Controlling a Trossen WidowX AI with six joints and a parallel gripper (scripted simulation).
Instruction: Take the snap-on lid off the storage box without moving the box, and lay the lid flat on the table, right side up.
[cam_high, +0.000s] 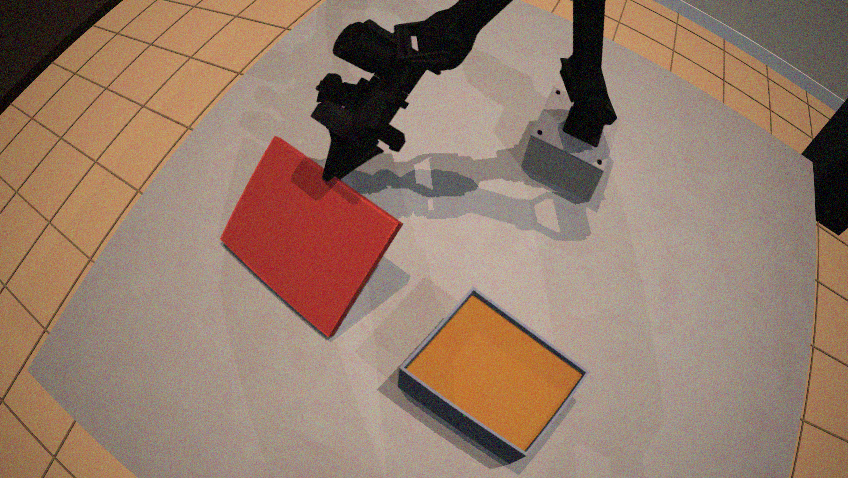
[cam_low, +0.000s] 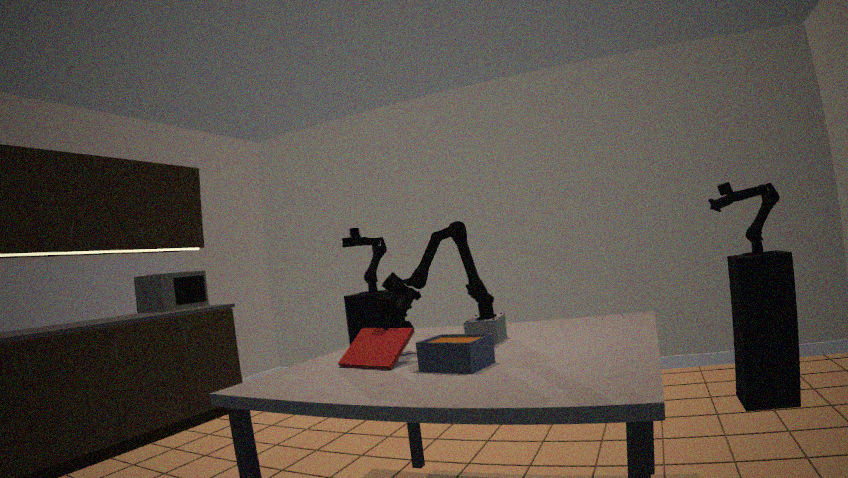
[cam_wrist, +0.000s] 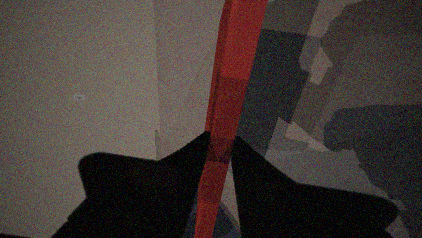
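Now: the lid 7 cm ahead of my gripper tip, 4 cm below it and 1 cm to the right of it. Round my gripper tip: storage box (31 cm to the left, 14 cm ahead, 6 cm below).
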